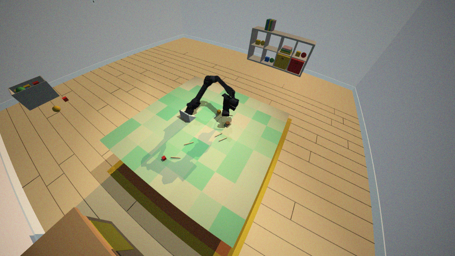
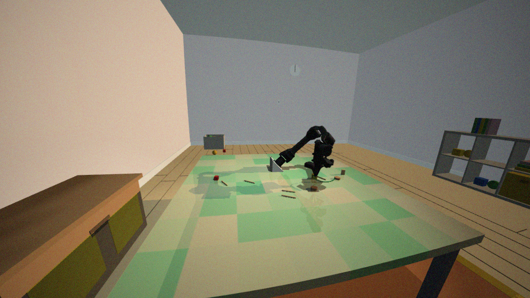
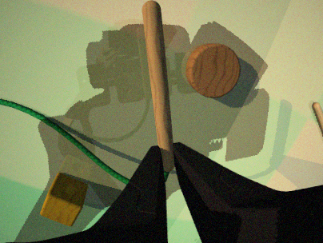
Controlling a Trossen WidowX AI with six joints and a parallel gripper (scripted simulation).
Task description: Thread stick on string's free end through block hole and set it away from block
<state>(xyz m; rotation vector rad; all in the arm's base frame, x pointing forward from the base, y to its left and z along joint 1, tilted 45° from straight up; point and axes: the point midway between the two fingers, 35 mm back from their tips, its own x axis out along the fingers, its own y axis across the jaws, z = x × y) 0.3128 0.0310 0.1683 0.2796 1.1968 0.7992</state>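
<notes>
My gripper tip is now 1 cm to the right of the thin wooden stick and 1 cm short of it. From my gripper tip the other things lie so: wooden disc 5 cm below, 4 cm ahead, 3 cm to the right; round wooden button 21 cm to the left, 5 cm below, 5 cm behind; yellow wooden block 10 cm behind, 6 cm to the left, 5 cm below.
</notes>
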